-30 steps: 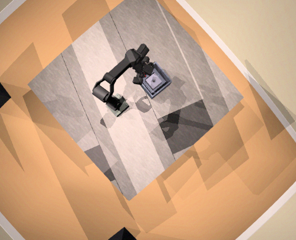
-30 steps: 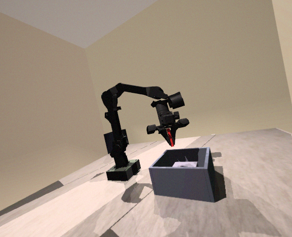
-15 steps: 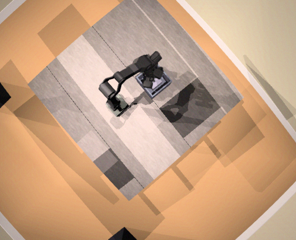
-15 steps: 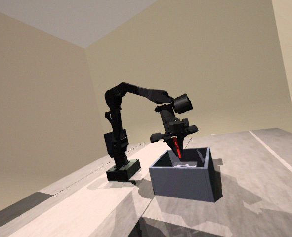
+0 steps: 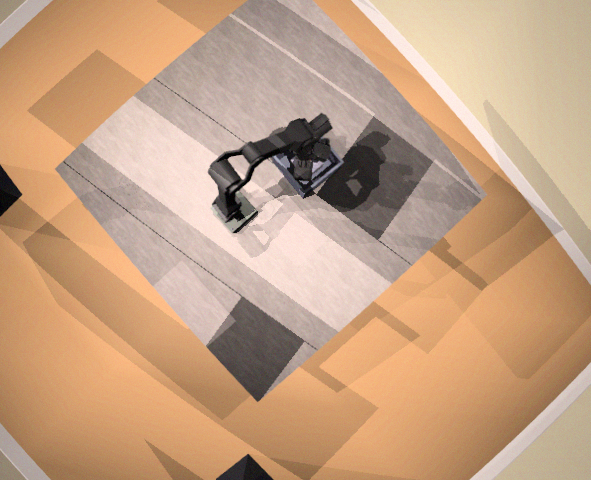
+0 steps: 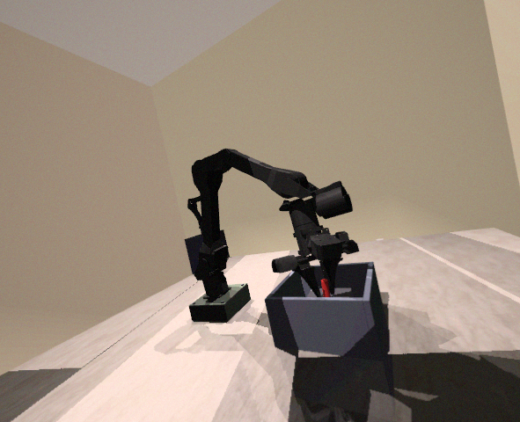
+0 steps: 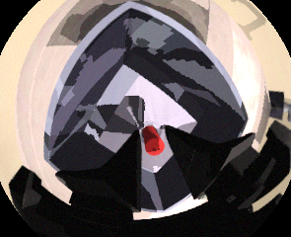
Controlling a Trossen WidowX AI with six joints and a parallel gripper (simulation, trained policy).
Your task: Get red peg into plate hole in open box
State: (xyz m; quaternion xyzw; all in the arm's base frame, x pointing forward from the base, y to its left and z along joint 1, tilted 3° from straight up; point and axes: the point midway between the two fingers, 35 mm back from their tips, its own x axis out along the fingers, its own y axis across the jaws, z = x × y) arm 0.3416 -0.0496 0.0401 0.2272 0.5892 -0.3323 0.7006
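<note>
The red peg is 1 cm to the left of my gripper tip. From my gripper tip the other things lie so: grey-blue box (4 cm below).
</note>
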